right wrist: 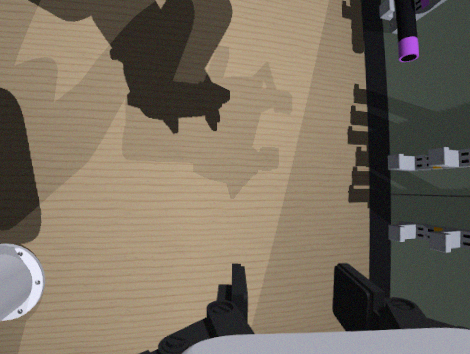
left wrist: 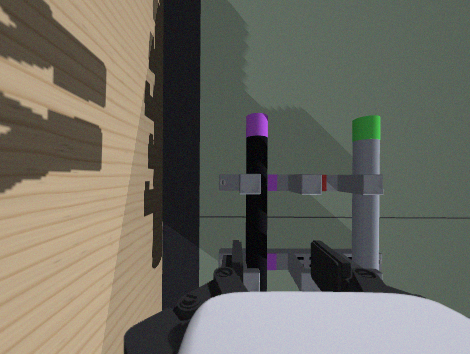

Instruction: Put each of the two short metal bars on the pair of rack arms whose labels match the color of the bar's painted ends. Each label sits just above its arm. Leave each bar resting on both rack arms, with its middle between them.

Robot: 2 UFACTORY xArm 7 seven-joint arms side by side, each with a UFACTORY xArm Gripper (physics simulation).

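Places are measured from the left arm's base along level axes (x right, y back, z down), in millimetres.
Pixels of known places: left gripper, fingertip midpoint: (left wrist: 275, 257); right gripper, fingertip midpoint: (right wrist: 288, 288); right arm's base, origin of the base link: (right wrist: 6, 280).
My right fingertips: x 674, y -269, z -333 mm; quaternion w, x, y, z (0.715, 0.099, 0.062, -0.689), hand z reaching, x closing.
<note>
For each thing: its top centre in the pictures, then the offset to it from my right fingertips. "spot": a spot on its surface instead.
- black bar with purple ends, middle of its top: (left wrist: 267, 226) dx -430, dy -343, dz +170 mm
- grey bar with a green end, middle of its top: (left wrist: 375, 233) dx -422, dy -336, dz +20 mm
- red label, surface spot: (left wrist: 324, 183) spot: dx -489, dy -361, dz +80 mm
A black bar with purple ends (left wrist: 256, 210) (right wrist: 406, 25) lies across two rack arms, at purple labels (left wrist: 272, 183) in the left wrist view. Its near end is hidden there. A grey bar with a green end (left wrist: 366, 210) lies across two arms farther right; the labels beside it are hidden and so is its near end. My left gripper (left wrist: 275, 257) is open above the arms, its fingertips apart on either side of the black bar's line and not gripping it. My right gripper (right wrist: 288, 288) is open and empty over the wooden table top.
A red label (left wrist: 324, 183) marks a middle rack arm (left wrist: 311, 184). Other rack arms (right wrist: 444, 157) (right wrist: 445, 241) with orange labels stand beyond the table's dark edge (right wrist: 378, 215). A round white base (right wrist: 15, 282) is at the lower left.
</note>
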